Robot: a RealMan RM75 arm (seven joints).
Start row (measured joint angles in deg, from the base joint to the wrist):
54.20, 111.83, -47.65, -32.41, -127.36, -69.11, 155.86
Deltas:
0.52, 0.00, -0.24, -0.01, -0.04, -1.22, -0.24
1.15, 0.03, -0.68, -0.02, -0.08, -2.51, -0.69
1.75, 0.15, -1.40, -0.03, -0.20, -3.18, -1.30
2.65, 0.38, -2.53, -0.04, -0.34, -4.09, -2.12
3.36, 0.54, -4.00, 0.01, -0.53, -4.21, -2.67
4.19, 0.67, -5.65, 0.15, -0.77, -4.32, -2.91
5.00, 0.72, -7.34, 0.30, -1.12, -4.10, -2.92
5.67, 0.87, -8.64, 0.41, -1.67, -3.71, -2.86
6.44, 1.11, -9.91, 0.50, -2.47, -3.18, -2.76
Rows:
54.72, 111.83, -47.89, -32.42, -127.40, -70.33, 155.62
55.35, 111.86, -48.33, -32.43, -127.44, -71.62, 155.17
55.95, 111.98, -49.05, -32.44, -127.56, -72.29, 154.56
56.85, 112.21, -50.18, -32.45, -127.70, -73.20, 153.74
57.56, 112.37, -51.65, -32.40, -127.89, -73.32, 153.19
58.39, 112.50, -53.30, -32.26, -128.13, -73.43, 152.95
59.20, 112.55, -54.99, -32.11, -128.48, -73.21, 152.94
59.87, 112.70, -56.29, -32.00, -129.03, -72.82, 153.00
60.64, 112.94, -57.56, -31.91, -129.83, -72.29, 153.10

